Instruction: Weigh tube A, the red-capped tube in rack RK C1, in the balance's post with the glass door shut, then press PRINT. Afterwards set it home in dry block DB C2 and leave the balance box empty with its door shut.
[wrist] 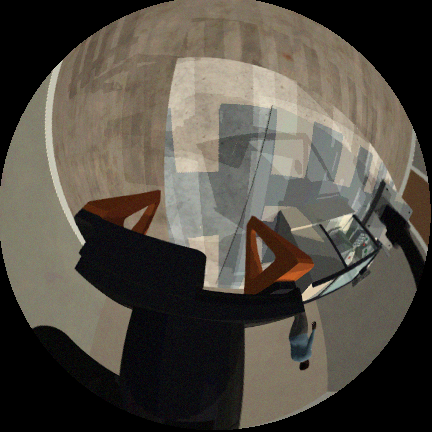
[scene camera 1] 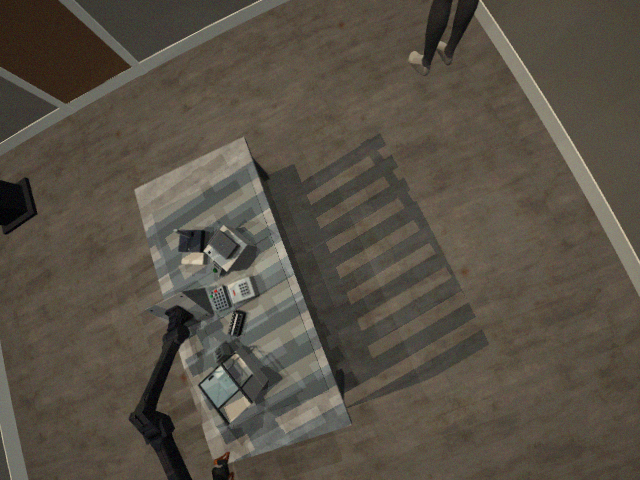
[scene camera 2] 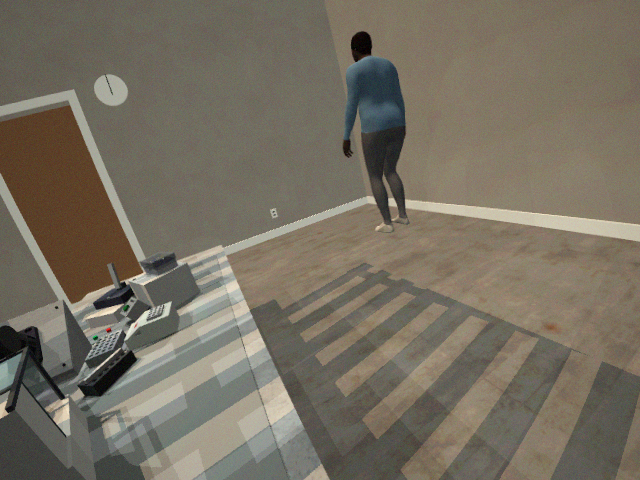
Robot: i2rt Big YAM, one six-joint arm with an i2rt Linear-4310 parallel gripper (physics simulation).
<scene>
same spot on balance with glass box: point(scene camera 2: 50, 429) = point(scene camera 1: 253, 384)
</scene>
